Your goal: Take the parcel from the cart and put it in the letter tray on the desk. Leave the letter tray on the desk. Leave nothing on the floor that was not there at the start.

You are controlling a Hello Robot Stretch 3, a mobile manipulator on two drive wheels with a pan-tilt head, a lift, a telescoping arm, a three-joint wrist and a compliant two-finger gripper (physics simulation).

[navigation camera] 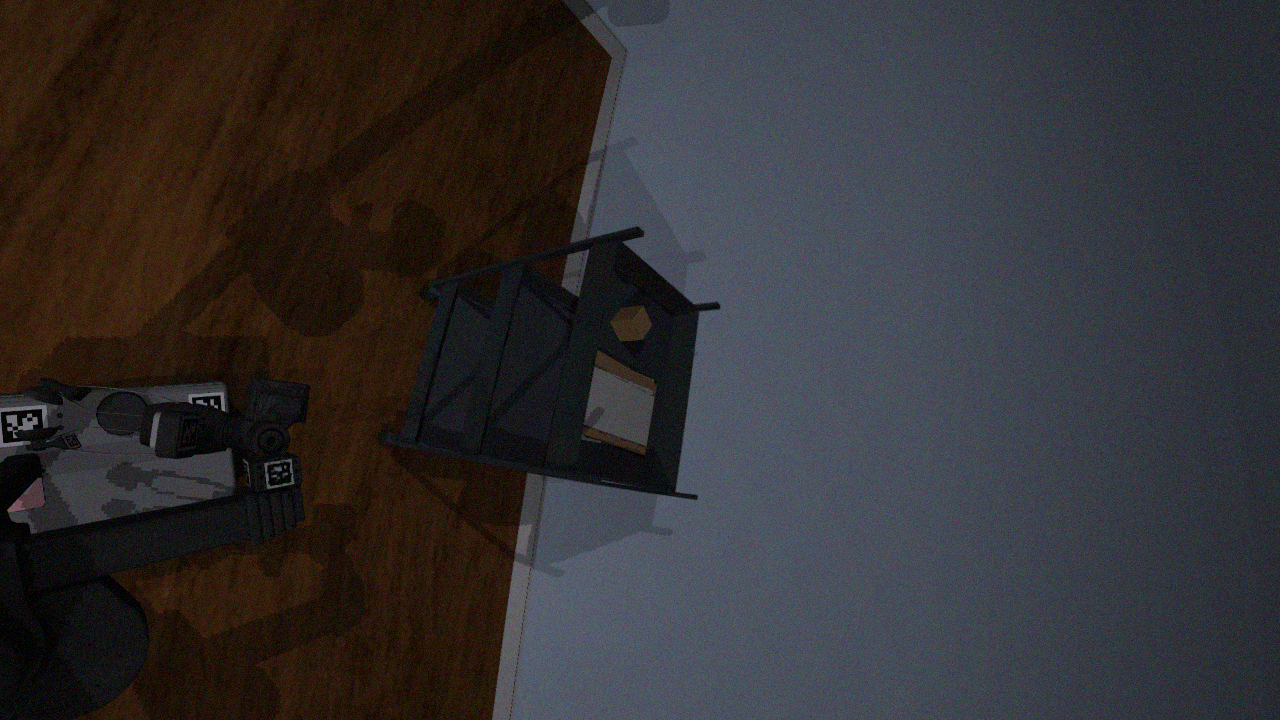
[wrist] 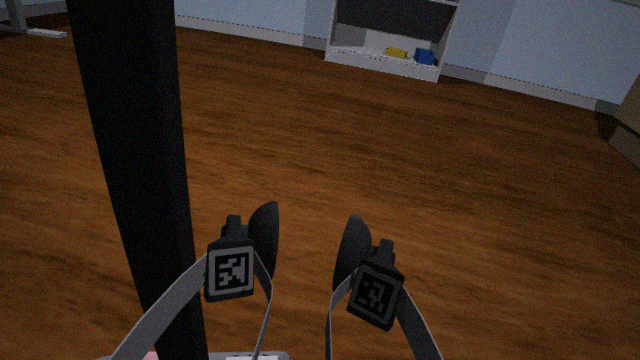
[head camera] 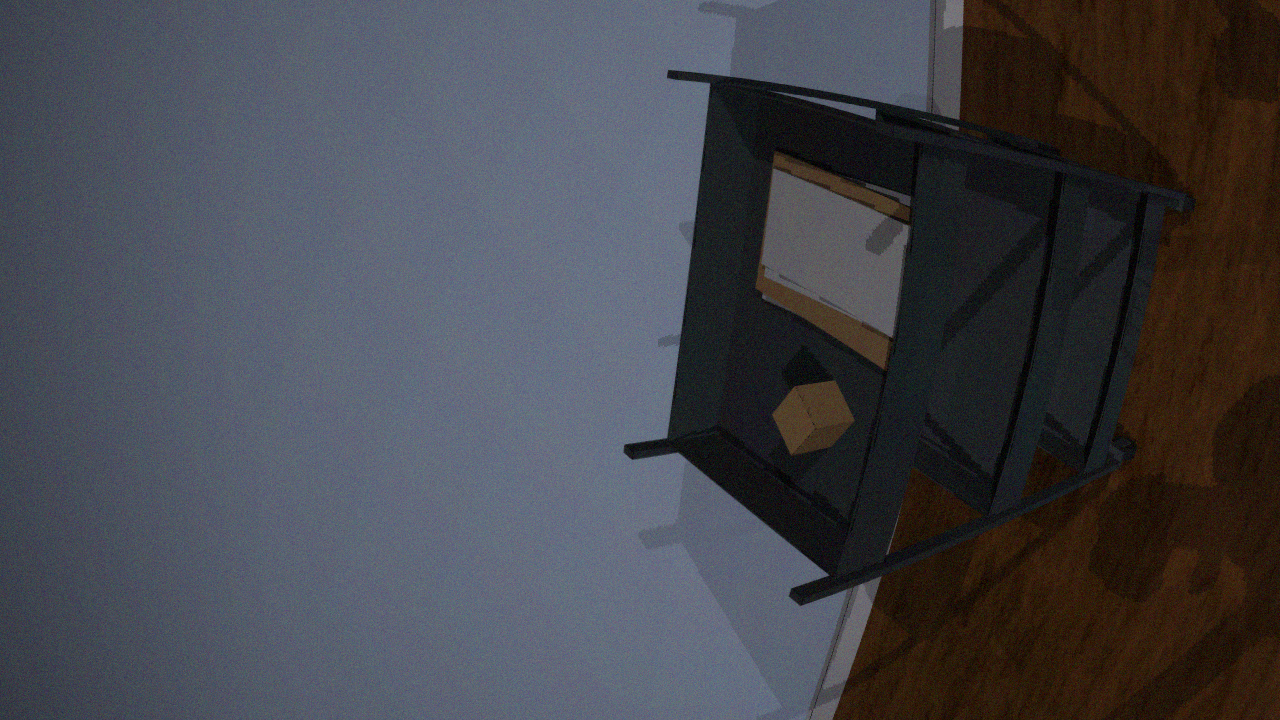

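Seen in the pictures: gripper, fingertip midpoint: (navigation camera: 20, 412) (wrist: 309, 233); robot's base, origin of the base link: (navigation camera: 124, 411).
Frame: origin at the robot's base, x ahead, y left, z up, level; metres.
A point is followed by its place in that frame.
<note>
The parcel, a small tan box (head camera: 812, 417) @[x 0.116, y -0.747, z 0.715 m] (navigation camera: 631, 324) @[x 0.116, y -0.746, z 0.711 m], sits tilted in view on the top shelf of the dark cart (head camera: 908, 385) @[x 0.083, y -0.621, z 0.698 m] (navigation camera: 575, 367) @[x 0.040, y -0.604, z 0.689 m], beside a flat white-and-tan stack. The cart stands against the wall. My gripper (wrist: 309, 233) @[x 0.028, y 0.097, z 0.419 m] is open, its two fingertips apart with floor showing between them in the wrist view. It is away from the cart, and the parcel does not show in the wrist view. In the navigation camera my wrist is folded over the base at the left; the fingers are hard to make out there. The letter tray and desk cannot be identified.
The stack (head camera: 832, 250) @[x -0.045, y -0.740, z 0.679 m] (navigation camera: 619, 407) @[x -0.046, y -0.736, z 0.679 m] takes up part of the cart's top shelf, which has raised walls. In the wrist view, my dark mast (wrist: 145, 150) @[x -0.060, y 0.116, z 0.455 m] stands at left, a white shelf unit (wrist: 382, 64) @[x 0.791, y 2.172, z 0.050 m] with yellow and blue items at the back, and a pale leg (wrist: 17, 15) @[x -1.649, y 2.387, z 0.109 m] at upper left.
</note>
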